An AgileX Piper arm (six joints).
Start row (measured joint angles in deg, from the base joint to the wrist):
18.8 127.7 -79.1 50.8 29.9 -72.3
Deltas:
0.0 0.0 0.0 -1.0 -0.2 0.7
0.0 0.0 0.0 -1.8 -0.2 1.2
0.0 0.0 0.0 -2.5 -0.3 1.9
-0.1 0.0 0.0 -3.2 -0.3 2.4
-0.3 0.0 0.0 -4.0 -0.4 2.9
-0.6 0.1 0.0 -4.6 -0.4 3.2
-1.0 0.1 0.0 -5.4 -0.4 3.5
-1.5 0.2 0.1 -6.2 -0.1 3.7
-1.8 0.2 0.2 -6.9 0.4 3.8
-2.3 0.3 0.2 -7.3 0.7 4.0
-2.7 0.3 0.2 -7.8 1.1 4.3
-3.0 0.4 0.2 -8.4 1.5 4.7
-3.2 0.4 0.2 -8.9 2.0 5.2
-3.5 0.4 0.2 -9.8 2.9 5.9
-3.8 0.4 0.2 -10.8 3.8 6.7
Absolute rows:
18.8 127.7 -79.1 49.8 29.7 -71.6
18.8 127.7 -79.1 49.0 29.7 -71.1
18.8 127.7 -79.1 48.3 29.6 -70.4
18.7 127.7 -79.1 47.6 29.6 -69.9
18.5 127.7 -79.1 46.8 29.5 -69.4
18.2 127.8 -79.1 46.2 29.5 -69.1
17.8 127.8 -79.1 45.4 29.5 -68.8
17.3 127.9 -79.0 44.6 29.8 -68.6
17.0 127.9 -78.9 43.9 30.3 -68.5
16.5 128.0 -78.9 43.5 30.6 -68.3
16.1 128.0 -78.9 43.0 31.0 -68.0
15.8 128.1 -78.9 42.4 31.4 -67.6
15.6 128.1 -78.9 41.9 31.9 -67.1
15.3 128.1 -78.9 41.0 32.8 -66.4
15.0 128.1 -78.9 40.0 33.7 -65.6

